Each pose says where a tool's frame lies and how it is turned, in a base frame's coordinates. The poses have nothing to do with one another.
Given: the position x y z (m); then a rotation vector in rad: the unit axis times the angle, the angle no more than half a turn.
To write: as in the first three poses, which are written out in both.
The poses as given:
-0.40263 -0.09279 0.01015 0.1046 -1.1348 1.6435
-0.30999 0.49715 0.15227 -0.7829 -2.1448 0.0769
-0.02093 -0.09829 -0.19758 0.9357 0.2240 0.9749
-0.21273 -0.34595 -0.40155 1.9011 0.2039 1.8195
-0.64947 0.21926 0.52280 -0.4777 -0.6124 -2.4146
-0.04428 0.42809 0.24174 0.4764 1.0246 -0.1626
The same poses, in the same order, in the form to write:
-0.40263 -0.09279 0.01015 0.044 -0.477 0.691 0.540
-0.30999 0.49715 0.15227 -0.312 -0.854 0.031 0.416
-0.02093 -0.09829 -0.19758 0.432 0.103 0.450 0.775
-0.21273 -0.34595 -0.40155 0.698 0.075 0.668 0.248
-0.64947 0.21926 0.52280 -0.180 -0.230 -0.909 0.298
-0.04428 0.42809 0.24174 0.225 0.485 -0.077 0.841

